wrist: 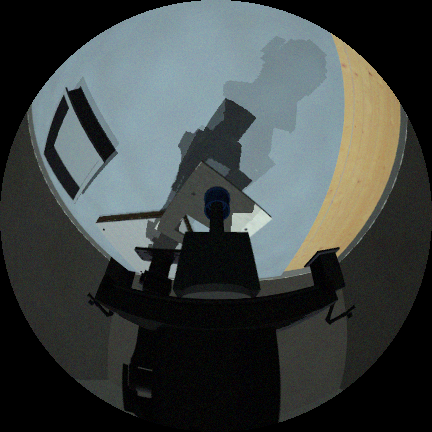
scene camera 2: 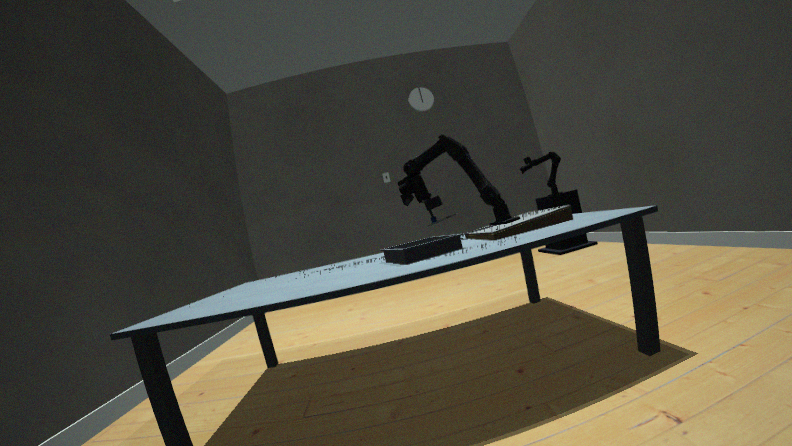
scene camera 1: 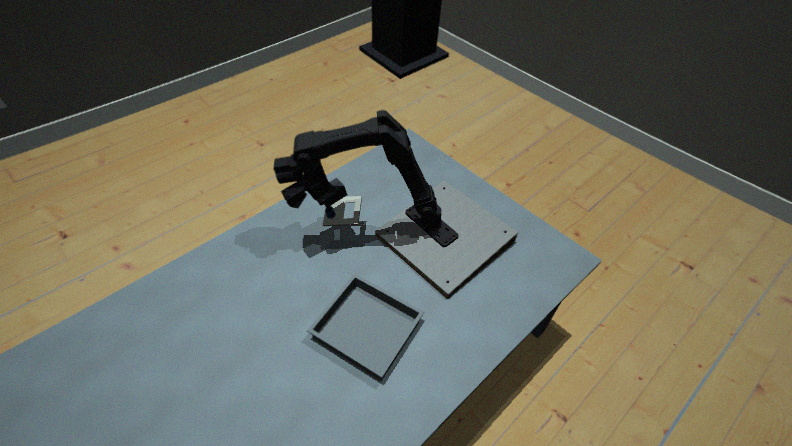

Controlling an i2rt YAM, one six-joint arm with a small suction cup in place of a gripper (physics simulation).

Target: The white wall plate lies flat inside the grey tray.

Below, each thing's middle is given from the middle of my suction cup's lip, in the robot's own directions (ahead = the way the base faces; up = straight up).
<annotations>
My suction cup is now 12 cm short of the grey tray [scene camera 2: 411, 252], 35 cm to the right of it and 9 cm above it.
</annotations>
